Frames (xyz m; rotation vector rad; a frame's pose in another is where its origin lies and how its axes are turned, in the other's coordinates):
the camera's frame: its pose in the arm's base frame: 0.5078 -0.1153 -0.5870 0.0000 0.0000 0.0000
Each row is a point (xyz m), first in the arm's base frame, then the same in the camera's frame.
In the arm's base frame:
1: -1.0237 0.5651 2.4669
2: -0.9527 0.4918 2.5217
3: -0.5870 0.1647 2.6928
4: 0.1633 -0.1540 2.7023
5: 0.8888 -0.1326 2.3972
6: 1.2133 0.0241 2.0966
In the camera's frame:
1: -1.5315 0.6804 3.0539
2: -1.4605 0.6071 3.1087
3: -1.0948 0.2800 3.2798
4: -0.3445 -0.0387 3.2893
5: 0.3810 -0.0173 2.9842
6: 0.7055 0.1394 2.6836

